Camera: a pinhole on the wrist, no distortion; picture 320 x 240 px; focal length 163.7 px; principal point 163.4 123.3 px. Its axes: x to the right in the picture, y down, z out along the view. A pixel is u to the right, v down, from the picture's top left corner.
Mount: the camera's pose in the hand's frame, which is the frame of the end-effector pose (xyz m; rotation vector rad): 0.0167 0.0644 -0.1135 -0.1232 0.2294 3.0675
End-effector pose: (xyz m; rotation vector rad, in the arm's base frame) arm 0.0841 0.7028 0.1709 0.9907 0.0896 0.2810
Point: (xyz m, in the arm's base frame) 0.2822 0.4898 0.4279
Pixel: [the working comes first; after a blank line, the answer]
In the camera's frame: -0.1673 0.0571 0.4512

103 144
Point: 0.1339 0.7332 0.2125
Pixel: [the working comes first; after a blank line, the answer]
In the camera's frame: -0.0530 0.0382 0.1132

87 178
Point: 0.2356 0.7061 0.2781
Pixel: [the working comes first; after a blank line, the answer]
In the camera's frame: -0.1517 0.0223 0.1867

30 143
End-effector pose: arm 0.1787 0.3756 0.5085 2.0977 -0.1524 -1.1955
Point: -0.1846 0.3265 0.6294
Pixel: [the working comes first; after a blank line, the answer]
In the camera's frame: 0.2509 0.1117 0.3981

267 169
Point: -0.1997 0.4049 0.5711
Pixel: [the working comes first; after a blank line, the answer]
In the camera's frame: 0.2465 0.2074 0.3735

271 214
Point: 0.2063 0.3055 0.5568
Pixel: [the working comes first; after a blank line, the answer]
In the camera's frame: -0.0024 -0.0073 0.1149

160 113
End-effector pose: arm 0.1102 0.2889 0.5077 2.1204 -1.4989 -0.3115
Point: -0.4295 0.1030 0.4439
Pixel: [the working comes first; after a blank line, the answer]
In the camera's frame: 0.0280 -0.3067 0.5262

172 28
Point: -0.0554 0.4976 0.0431
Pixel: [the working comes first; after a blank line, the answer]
In the camera's frame: 0.2610 0.3269 0.5036

248 230
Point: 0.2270 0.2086 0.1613
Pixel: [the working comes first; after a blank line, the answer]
In the camera's frame: -0.1119 0.3692 0.3129

outside the picture
